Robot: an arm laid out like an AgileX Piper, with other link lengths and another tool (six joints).
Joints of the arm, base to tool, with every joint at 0 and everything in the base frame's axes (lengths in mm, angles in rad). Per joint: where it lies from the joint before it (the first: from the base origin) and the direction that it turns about. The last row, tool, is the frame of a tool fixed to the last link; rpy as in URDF.
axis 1: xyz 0.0 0.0 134.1 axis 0 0 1
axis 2: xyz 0.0 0.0 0.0 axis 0 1 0
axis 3: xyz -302.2 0.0 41.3 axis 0 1 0
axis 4: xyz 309.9 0.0 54.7 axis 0.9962 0 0.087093
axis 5: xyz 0.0 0.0 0.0 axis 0 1 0
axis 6: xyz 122.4 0.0 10.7 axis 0.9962 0 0.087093
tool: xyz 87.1 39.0 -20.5 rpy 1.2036 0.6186 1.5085
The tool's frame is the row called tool.
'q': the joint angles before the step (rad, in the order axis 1, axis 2, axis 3, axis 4, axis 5, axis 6). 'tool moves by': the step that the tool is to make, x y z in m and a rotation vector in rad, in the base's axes. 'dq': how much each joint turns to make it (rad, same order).
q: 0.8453 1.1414 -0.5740 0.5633 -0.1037 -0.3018
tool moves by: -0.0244 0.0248 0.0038 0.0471 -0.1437 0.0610
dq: 0.1493 0.0162 0.0535 -0.0302 -0.2277 -0.0013
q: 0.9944 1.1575 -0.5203 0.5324 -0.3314 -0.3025
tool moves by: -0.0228 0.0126 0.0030 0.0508 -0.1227 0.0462
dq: 0.1119 0.0118 0.0583 -0.0316 -0.2015 0.0000
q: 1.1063 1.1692 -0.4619 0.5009 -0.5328 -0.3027
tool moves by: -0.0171 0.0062 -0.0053 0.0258 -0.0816 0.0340
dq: 0.0741 0.0287 0.0482 -0.0265 -0.1516 0.0008
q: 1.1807 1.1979 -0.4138 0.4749 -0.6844 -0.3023
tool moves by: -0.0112 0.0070 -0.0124 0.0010 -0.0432 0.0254
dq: 0.0489 0.0562 0.0250 -0.0184 -0.1071 0.0063
